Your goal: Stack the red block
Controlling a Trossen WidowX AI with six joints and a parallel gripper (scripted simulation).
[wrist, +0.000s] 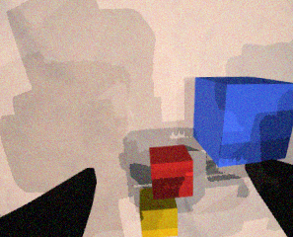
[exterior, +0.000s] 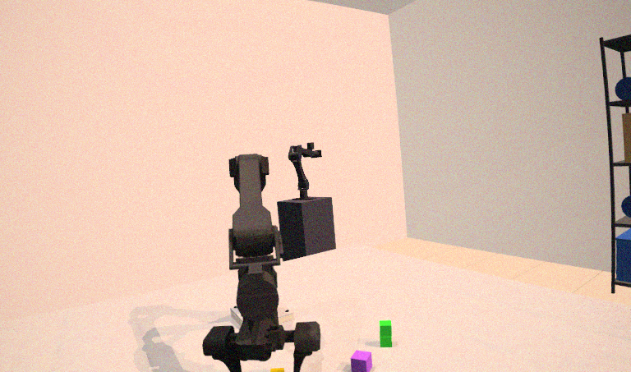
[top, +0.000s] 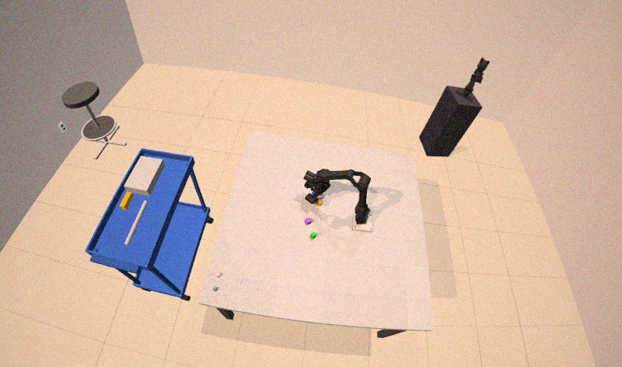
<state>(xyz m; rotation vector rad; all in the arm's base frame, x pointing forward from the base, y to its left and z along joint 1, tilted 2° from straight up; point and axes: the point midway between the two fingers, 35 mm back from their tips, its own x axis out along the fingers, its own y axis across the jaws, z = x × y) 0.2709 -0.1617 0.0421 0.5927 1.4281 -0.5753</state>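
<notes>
Now: gripper tip 10 mm above the red block. Round my gripper tip: yellow cube 30 mm to the left, 20 mm behind, 10 mm below; blue cube 50 mm to the right, 10 mm behind; purple cube 160 mm to the left, 60 mm ahead, 10 mm below.
</notes>
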